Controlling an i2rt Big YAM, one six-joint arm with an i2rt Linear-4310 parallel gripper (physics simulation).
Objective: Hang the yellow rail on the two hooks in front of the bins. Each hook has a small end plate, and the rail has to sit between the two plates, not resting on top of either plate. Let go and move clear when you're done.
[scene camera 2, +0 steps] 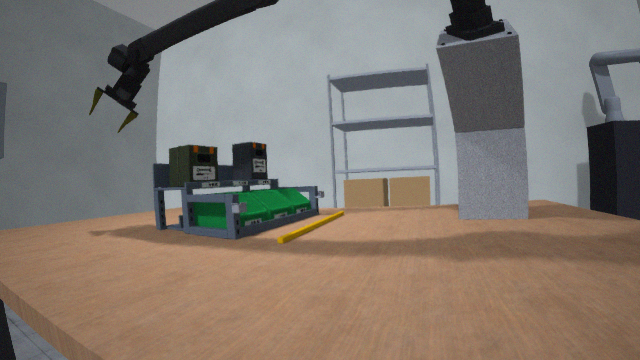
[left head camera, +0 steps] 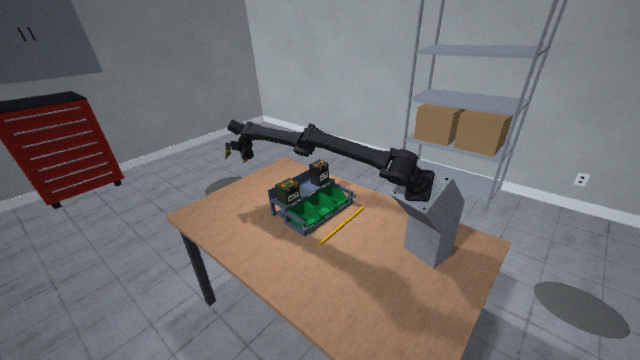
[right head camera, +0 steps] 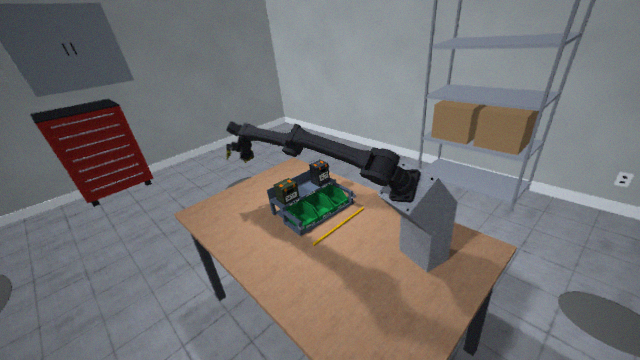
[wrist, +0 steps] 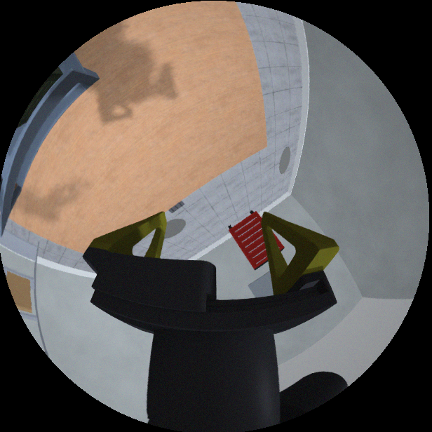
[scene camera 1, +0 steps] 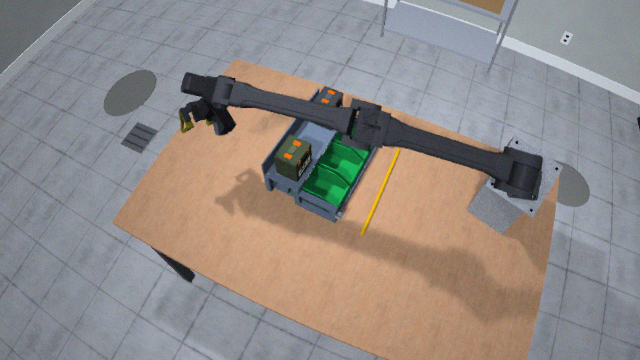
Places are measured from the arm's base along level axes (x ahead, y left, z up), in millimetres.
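Where they show: gripper, fingertip midpoint: [scene camera 2: 103, 123] [left head camera: 234, 160] [right head camera: 235, 161] [scene camera 1: 194, 128]; arm's base at its link origin: [scene camera 2: 474, 31] [left head camera: 419, 186] [right head camera: 405, 186] [scene camera 1: 524, 176].
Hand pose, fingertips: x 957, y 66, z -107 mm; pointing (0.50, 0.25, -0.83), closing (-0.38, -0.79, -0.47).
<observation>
Each offset is from my fingertips to the top centre of the thing. "spot": to the spot under its first point.
The yellow rail @[dy -139, dx -586, dz -282 mm] [left head camera: 341, 226] [right head camera: 339, 226] [scene camera 1: 380, 192] [scene camera 2: 311, 227] lies flat on the table, apart from the front of the bin rack and roughly parallel to it. Three green bins @[dy -169, dx -407, dz -210 mm] [left head camera: 322, 204] [right head camera: 321, 204] @[dy -59, dx -388, dz -210 mm] [scene camera 1: 327, 183] [scene camera 2: 270, 204] sit in the rack's front. In scene camera 2 the near hook @[spot: dy +31, dx -488, dz -229 mm] [scene camera 2: 242, 206] and the far hook @[spot: dy -322, dx -549, dz -231 mm] [scene camera 2: 321, 194] stick out from the rack's front posts, with no rail on them. My gripper [left head camera: 236, 159] [right head camera: 237, 159] [scene camera 1: 197, 126] [scene camera 2: 105, 124] [wrist: 213, 216] is open and empty, high beyond the back of the rack, far from the rail.
An olive case @[dy -75, dx -290, dz -93 mm] [left head camera: 288, 191] [right head camera: 286, 191] [scene camera 1: 293, 157] [scene camera 2: 193, 166] and a dark case @[dy -302, dx -334, dz -68 mm] [left head camera: 319, 172] [right head camera: 319, 172] [scene camera 2: 250, 161] stand on the rack's upper shelf. The arm passes above the rack in scene camera 1. The grey pedestal [left head camera: 431, 240] [right head camera: 427, 240] [scene camera 2: 492, 172] carries the arm's base.
</observation>
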